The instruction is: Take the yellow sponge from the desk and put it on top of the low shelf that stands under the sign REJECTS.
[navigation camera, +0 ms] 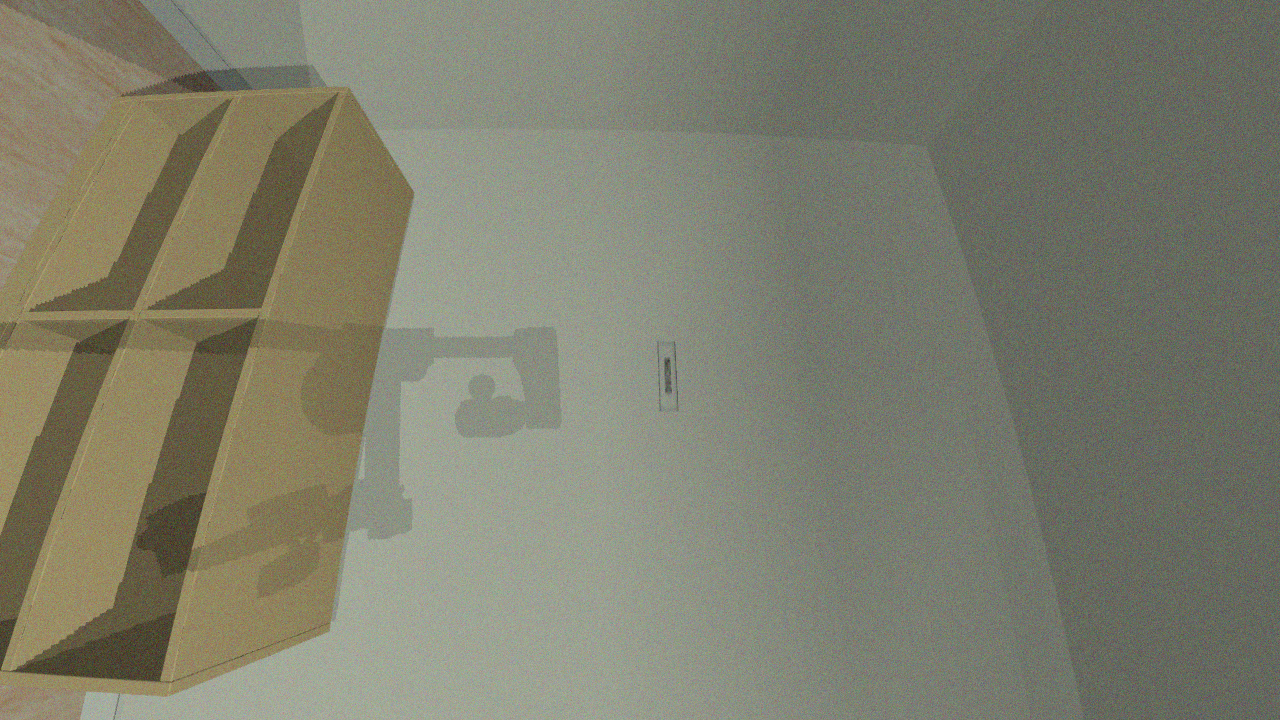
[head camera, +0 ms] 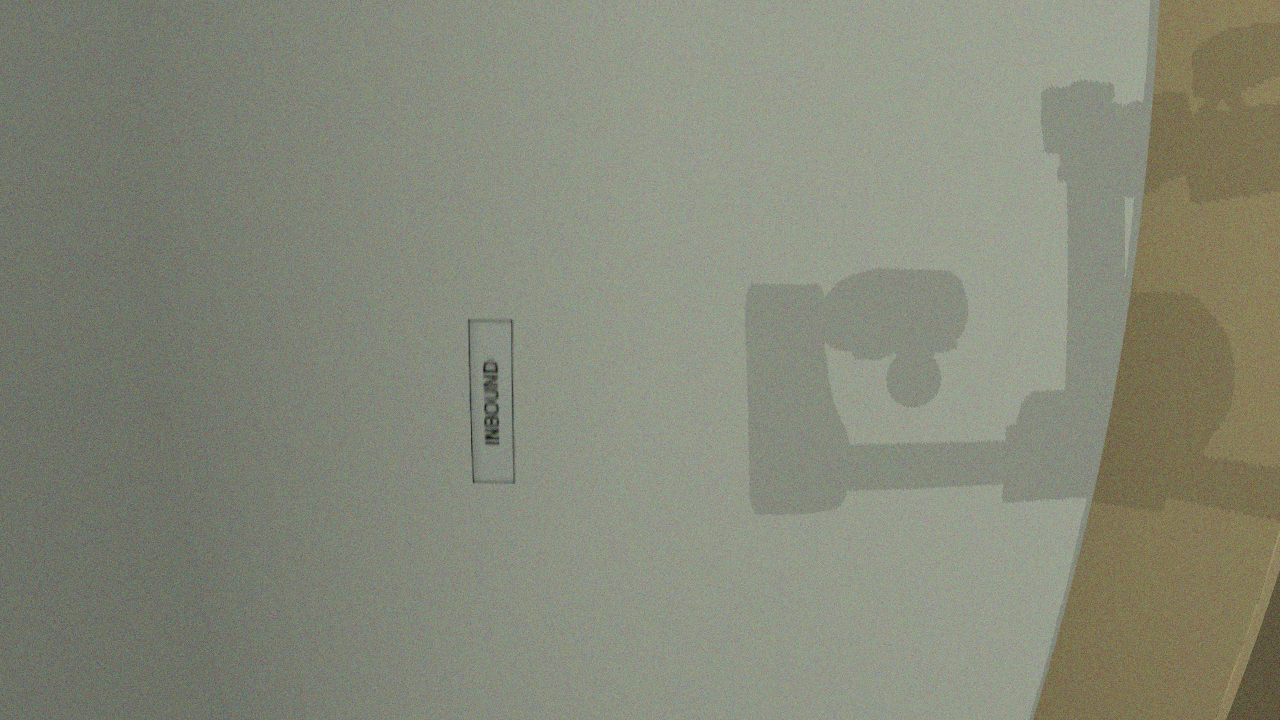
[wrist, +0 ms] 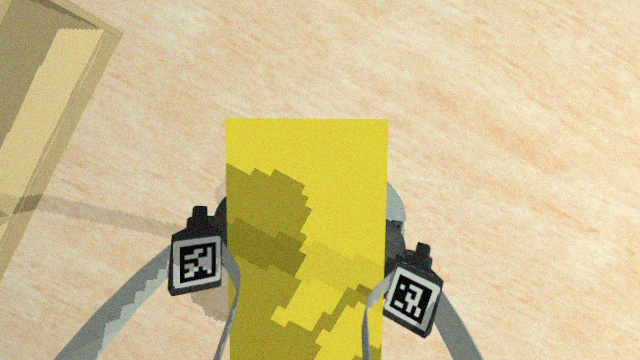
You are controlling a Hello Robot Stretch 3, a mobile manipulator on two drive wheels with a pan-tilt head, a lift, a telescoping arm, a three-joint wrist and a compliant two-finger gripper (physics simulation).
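Places are measured from the robot's base along level axes (x ahead, y left, z up), in millimetres.
Pixels of known places: gripper, fingertip midpoint: (wrist: 311,231).
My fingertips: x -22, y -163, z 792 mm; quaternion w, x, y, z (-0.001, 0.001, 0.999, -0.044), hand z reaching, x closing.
Observation:
Behind a point stands the place of what it marks.
In the wrist view my gripper (wrist: 311,231) @(x -22, y -163, z 791 mm) is shut on the yellow sponge (wrist: 310,145) @(x -16, y -209, z 842 mm), with one finger against each long side. The sponge is held above the pale wooden floor (wrist: 500,90) @(x -506, y -454, z 0 mm), and shadows fall across it. A low wooden shelf (head camera: 1109,626) @(x 1141, y 281, z 611 mm) (navigation camera: 353,214) @(x 1067, y 388, z 610 mm) stands against the wall. The sign (head camera: 491,401) @(x 1195, y -22, z 1400 mm) above it reads INBOUND in the head view. This sign (navigation camera: 667,376) @(x 1195, y -22, z 1400 mm) is too small to read in the navigation view. The sign REJECTS and the desk do not show.
Part of a wooden shelf unit (wrist: 97,67) @(x 634, y -331, z 34 mm) shows at the upper left of the wrist view, beyond the left finger. The robot's shadow falls on the wall and on the low shelf. The navigation view shows a room corner at its top and the pinkish floor (navigation camera: 35,116) @(x 883, y 562, z 0 mm) at the left.

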